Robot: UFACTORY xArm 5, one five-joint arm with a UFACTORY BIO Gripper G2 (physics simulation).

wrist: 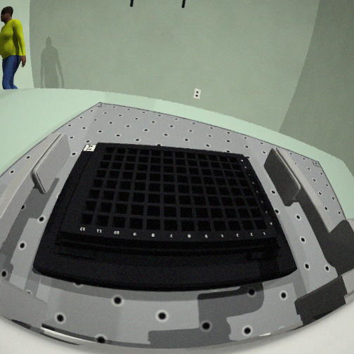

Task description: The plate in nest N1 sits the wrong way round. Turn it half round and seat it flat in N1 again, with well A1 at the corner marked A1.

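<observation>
A black multi-well plate lies in the middle of the wrist view, on the black nest. Its column numbers run from 12 at the left to 1 at the right along the near edge, upside down in this view. Small row letters run down its right side. A small white tag sits at the nest's far left corner; its print is too small to read surely. The dark rims hide whether the plate is fully flat. My gripper is open, one finger pad out to each side of the plate, touching neither side.
A grey board with holes lies under the nest. Small corner marks show at its far left and far right corners. A person in a yellow top stands far back at the left. A wall socket is on the green wall behind.
</observation>
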